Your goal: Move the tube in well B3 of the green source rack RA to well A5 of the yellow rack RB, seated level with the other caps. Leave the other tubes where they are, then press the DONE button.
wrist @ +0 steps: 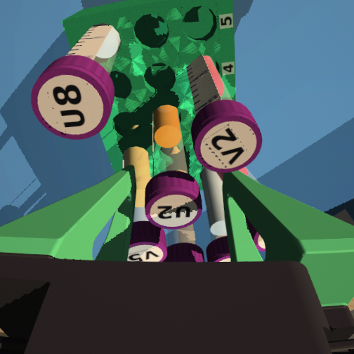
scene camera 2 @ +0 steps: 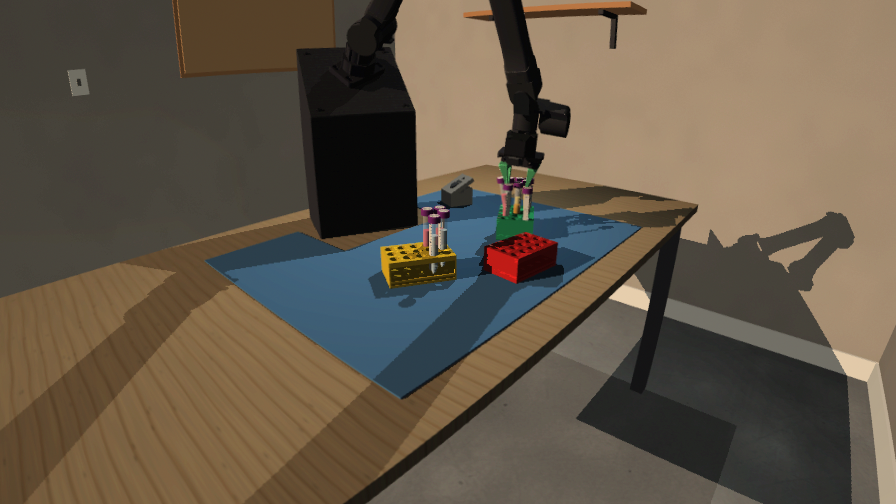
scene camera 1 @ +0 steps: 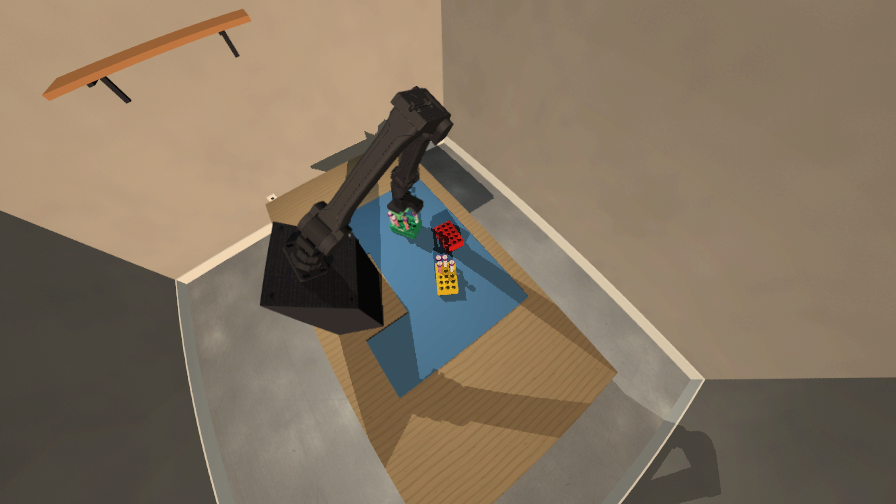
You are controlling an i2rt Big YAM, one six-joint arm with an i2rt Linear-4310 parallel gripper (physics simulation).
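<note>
The green rack (scene camera 1: 404, 232) (scene camera 2: 515, 230) (wrist: 139, 52) holds several purple-capped tubes. In the wrist view, the cap marked U2 (wrist: 173, 204) tops an orange-filled tube in the middle column, apparently the third row. My gripper (scene camera 1: 404, 215) (scene camera 2: 517, 178) (wrist: 179, 176) is partly open over this rack, with its green fingers on either side of the U2 cap and not gripping it. Caps U8 (wrist: 72, 98) and V2 (wrist: 228, 137) stand ahead; cap V5 (wrist: 147, 252) and others are partly hidden by the gripper. The yellow rack (scene camera 1: 447, 292) (scene camera 2: 407, 274) holds several tubes at one end.
The red rack (scene camera 1: 448, 233) (scene camera 2: 533, 263) stands on the blue mat (scene camera 1: 432, 325) (scene camera 2: 325, 294) between the other racks' far side and the table edge. A grey sloped box (scene camera 2: 456, 194) is near the black arm pedestal (scene camera 1: 319, 300) (scene camera 2: 364, 175). No readable DONE label shows.
</note>
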